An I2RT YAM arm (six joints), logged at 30 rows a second.
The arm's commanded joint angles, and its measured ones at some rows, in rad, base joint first. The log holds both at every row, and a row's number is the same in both.
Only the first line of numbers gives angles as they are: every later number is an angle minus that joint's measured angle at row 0.
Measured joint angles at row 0:
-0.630 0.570 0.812 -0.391 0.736 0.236
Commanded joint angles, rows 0 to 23:
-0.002 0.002 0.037 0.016 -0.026 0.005
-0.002 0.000 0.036 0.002 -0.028 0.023
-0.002 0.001 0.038 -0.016 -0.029 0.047
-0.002 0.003 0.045 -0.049 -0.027 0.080
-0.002 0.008 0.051 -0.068 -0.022 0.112
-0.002 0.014 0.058 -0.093 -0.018 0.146
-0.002 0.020 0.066 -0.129 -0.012 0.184
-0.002 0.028 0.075 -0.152 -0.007 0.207
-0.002 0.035 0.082 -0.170 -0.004 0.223
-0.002 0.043 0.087 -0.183 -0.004 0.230
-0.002 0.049 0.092 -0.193 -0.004 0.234
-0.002 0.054 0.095 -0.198 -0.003 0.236
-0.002 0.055 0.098 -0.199 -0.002 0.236
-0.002 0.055 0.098 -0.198 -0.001 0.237
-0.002 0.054 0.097 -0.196 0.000 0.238
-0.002 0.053 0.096 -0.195 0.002 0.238
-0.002 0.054 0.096 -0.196 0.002 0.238
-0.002 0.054 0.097 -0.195 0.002 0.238
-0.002 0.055 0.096 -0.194 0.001 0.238
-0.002 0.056 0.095 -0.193 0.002 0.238
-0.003 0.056 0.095 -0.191 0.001 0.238
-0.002 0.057 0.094 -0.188 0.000 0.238
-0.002 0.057 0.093 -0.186 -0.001 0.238
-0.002 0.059 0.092 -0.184 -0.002 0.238
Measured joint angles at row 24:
0.000 0.057 0.053 -0.209 -0.012 0.201
